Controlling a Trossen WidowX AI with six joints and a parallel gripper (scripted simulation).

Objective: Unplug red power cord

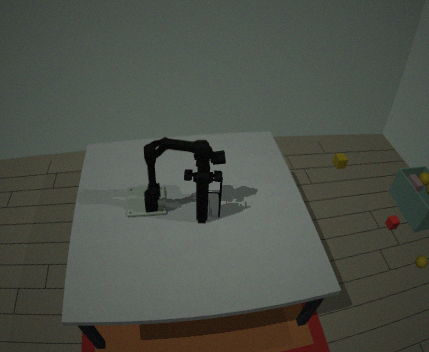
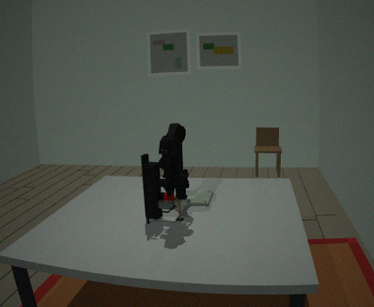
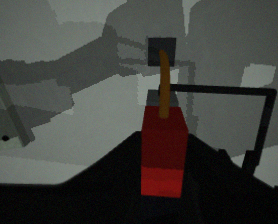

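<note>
My gripper tip is now 30 mm to the left of the red plug.
</note>
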